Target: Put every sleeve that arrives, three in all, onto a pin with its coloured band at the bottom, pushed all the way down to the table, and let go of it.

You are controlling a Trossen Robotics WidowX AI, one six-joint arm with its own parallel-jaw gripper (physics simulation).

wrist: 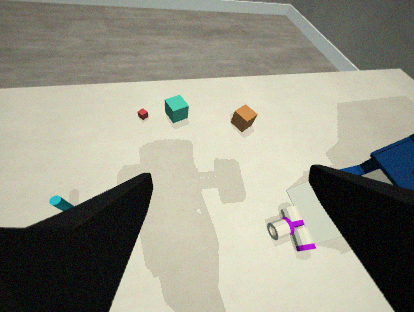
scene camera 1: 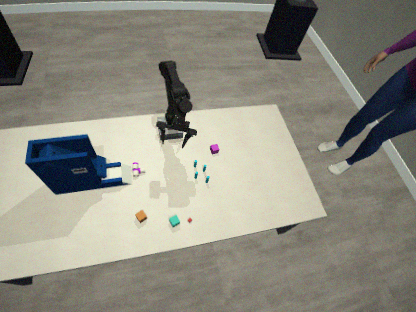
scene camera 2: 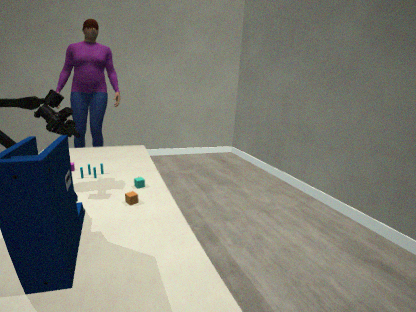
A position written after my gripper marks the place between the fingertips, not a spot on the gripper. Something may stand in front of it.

My gripper [wrist: 229, 176] is open, holding nothing. Also in view: a blue dispenser [scene camera 2: 47, 229].
The blue dispenser shows as well in scene camera 1 [scene camera 1: 68, 164].
